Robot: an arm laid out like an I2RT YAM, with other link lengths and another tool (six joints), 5 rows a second.
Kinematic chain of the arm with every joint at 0, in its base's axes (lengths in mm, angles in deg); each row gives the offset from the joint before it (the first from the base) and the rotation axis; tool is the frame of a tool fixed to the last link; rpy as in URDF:
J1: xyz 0 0 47.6 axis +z
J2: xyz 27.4 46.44 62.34 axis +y
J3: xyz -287.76 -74.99 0 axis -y
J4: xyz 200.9 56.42 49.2 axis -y
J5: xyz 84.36 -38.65 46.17 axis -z
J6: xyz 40.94 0 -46.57 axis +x
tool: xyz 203 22 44 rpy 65 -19.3 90
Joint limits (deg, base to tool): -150..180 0..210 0..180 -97..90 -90..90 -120..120
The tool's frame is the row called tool.
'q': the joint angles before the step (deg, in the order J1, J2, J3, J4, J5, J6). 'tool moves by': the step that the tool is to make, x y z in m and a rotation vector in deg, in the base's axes. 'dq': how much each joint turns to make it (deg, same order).
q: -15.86 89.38 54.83 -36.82 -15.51 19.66
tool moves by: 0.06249 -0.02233 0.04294 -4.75 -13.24 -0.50
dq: 0.00 0.14 0.05 14.13 1.07 0.04
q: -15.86 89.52 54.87 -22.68 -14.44 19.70
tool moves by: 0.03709 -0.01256 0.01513 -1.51 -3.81 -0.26
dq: 0.01 4.37 4.51 3.93 0.49 -0.02
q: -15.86 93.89 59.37 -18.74 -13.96 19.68
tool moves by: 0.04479 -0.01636 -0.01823 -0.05 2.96 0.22
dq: -0.28 11.78 12.96 -4.24 0.42 -0.94
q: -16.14 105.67 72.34 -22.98 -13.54 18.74
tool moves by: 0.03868 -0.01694 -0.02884 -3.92 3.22 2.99
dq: 0.00 11.41 12.93 -4.63 2.36 -5.13
